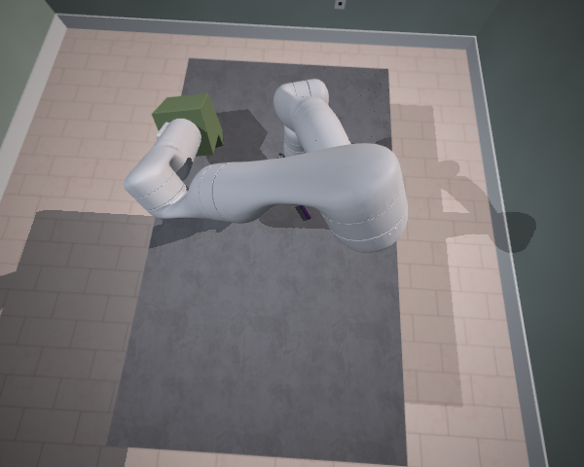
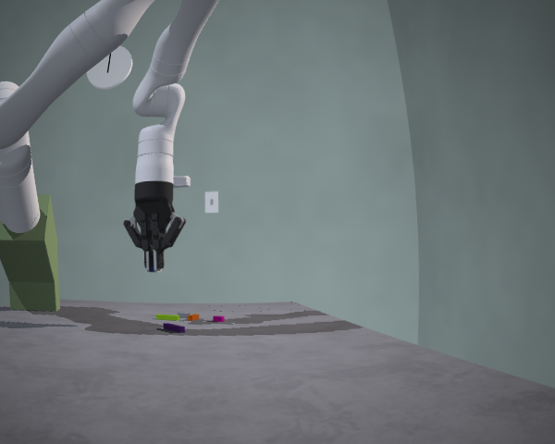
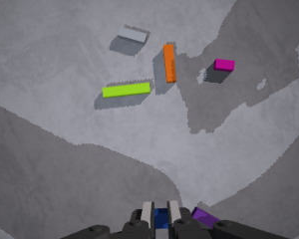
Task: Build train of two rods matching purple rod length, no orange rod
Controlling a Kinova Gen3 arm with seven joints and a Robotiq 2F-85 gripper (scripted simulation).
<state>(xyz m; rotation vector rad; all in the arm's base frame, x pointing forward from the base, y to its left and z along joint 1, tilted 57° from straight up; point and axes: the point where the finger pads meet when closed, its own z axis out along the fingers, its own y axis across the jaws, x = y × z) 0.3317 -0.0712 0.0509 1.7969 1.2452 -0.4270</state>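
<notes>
Right now my hand is 30 mm short of the purple rod, 70 mm to the left of it and 110 mm above it. From my hand the other things lie so: blue rod 10 mm below; then lime rod 20 mm ahead, 100 mm to the left, 110 mm below; then orange rod 70 mm ahead, 110 mm to the left, 110 mm below.
</notes>
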